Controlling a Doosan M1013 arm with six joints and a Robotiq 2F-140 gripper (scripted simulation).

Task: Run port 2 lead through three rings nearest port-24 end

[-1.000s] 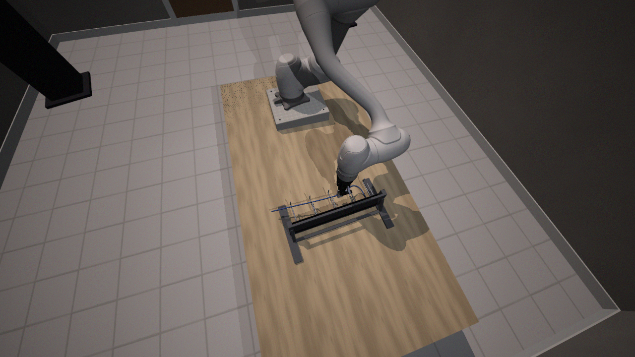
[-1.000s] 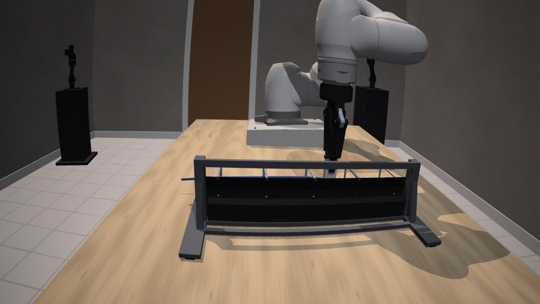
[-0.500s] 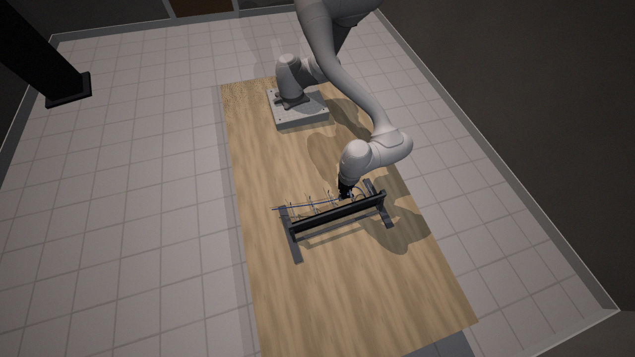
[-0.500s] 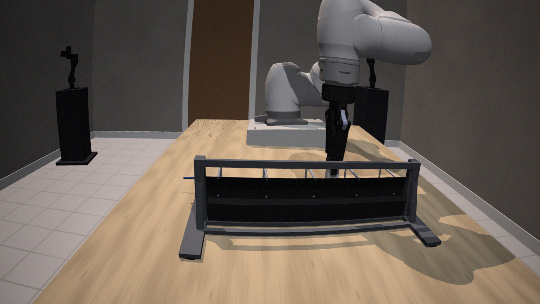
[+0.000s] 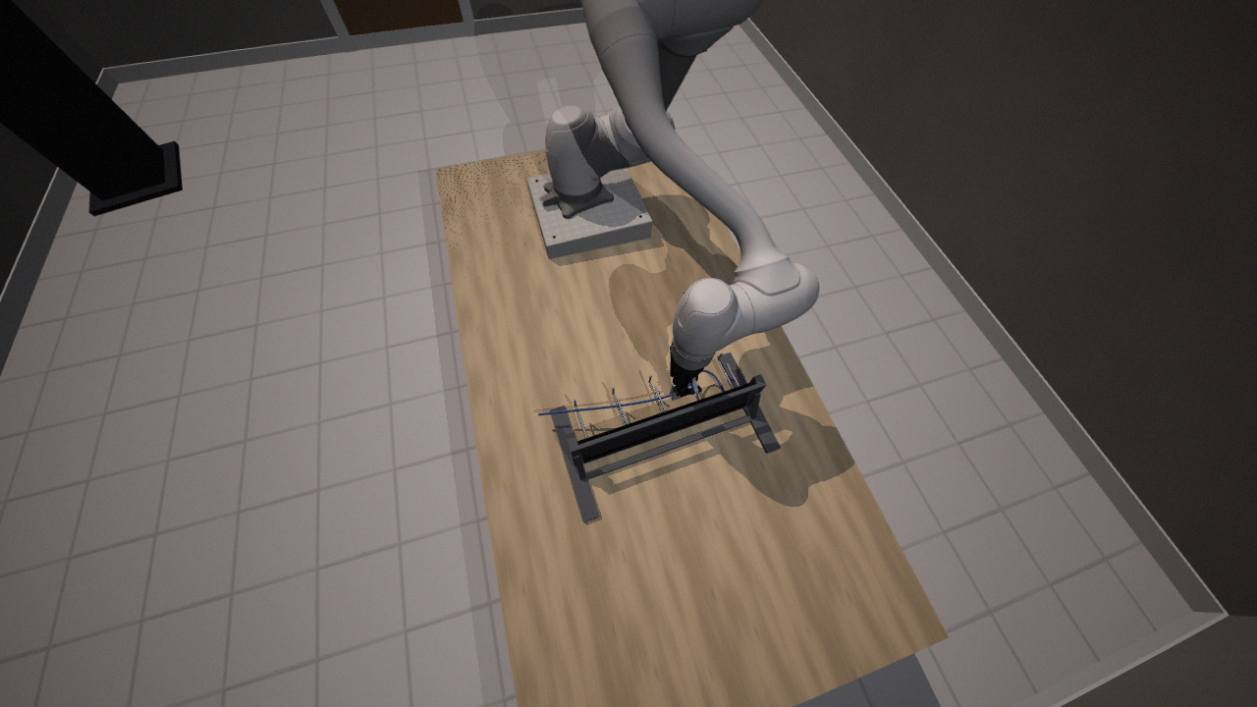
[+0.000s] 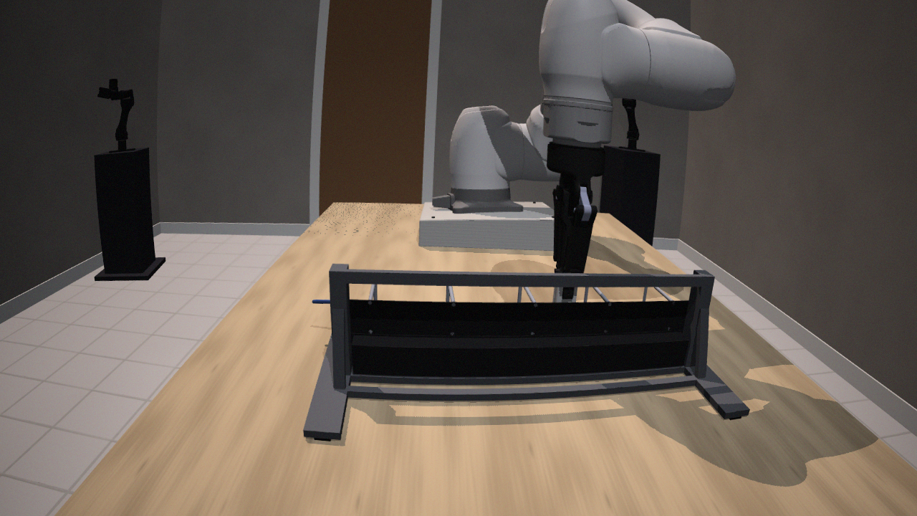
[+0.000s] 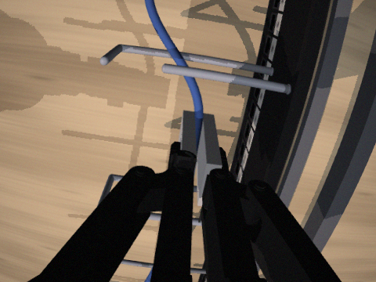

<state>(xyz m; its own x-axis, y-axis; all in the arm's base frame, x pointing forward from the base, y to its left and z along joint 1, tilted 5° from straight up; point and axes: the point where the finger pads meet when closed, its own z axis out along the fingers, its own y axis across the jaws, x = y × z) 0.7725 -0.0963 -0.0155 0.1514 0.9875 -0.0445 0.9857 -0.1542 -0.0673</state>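
The dark rack is 6 cm to the right of my hand, 5 cm ahead of it and 2 cm below it.
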